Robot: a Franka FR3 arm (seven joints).
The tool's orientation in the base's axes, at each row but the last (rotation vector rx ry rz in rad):
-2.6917, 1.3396, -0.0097
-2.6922, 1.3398, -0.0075
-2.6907, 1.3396, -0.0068
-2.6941, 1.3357, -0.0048
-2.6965, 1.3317, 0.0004
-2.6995, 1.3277, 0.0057
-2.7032, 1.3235, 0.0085
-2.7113, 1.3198, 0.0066
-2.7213, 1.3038, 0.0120
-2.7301, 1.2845, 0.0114
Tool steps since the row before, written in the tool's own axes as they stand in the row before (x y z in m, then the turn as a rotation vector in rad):
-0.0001, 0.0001, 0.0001, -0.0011, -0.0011, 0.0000
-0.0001, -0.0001, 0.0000, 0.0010, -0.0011, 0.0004
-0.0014, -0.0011, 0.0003, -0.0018, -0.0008, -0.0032
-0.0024, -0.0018, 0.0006, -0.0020, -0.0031, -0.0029
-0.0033, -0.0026, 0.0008, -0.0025, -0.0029, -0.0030
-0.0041, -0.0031, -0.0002, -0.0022, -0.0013, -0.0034
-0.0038, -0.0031, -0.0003, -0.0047, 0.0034, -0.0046
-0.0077, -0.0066, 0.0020, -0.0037, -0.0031, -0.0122
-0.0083, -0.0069, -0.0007, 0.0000, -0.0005, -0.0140
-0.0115, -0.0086, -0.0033, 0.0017, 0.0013, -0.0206
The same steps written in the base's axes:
-0.0001, 0.0000, -0.0001, 0.0002, 0.0015, 0.0002
0.0000, 0.0001, 0.0000, 0.0015, -0.0001, -0.0003
0.0000, 0.0018, -0.0001, -0.0007, 0.0015, 0.0034
0.0000, 0.0031, -0.0002, 0.0011, 0.0031, 0.0034
0.0001, 0.0043, -0.0003, 0.0006, 0.0034, 0.0035
-0.0001, 0.0051, 0.0008, -0.0005, 0.0021, 0.0037
0.0001, 0.0048, 0.0009, -0.0058, 0.0011, 0.0045
0.0005, 0.0103, -0.0008, -0.0005, 0.0034, 0.0127
0.0001, 0.0106, 0.0019, -0.0003, -0.0013, 0.0139
-0.0009, 0.0139, 0.0049, -0.0009, -0.0045, 0.0202

